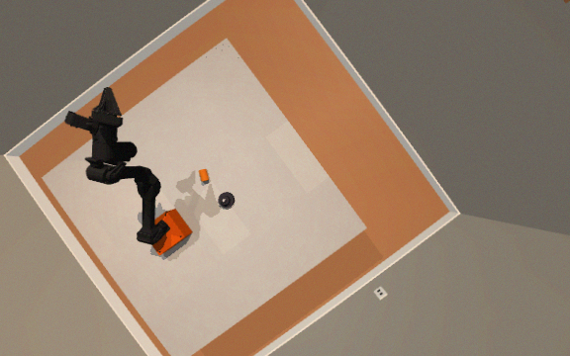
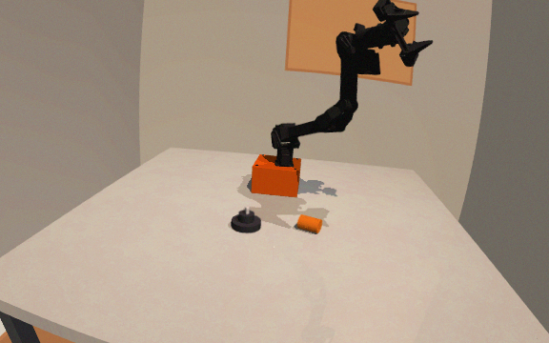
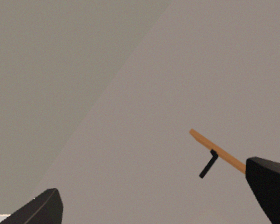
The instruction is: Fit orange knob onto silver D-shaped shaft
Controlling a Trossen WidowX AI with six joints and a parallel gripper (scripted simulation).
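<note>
Right now the orange knob is 560 mm below my gripper tip, 210 mm to the right of it and 110 mm behind it. Round my gripper tip: round dark pedestal: 550 mm below, 400 mm to the right, 130 mm behind.
</note>
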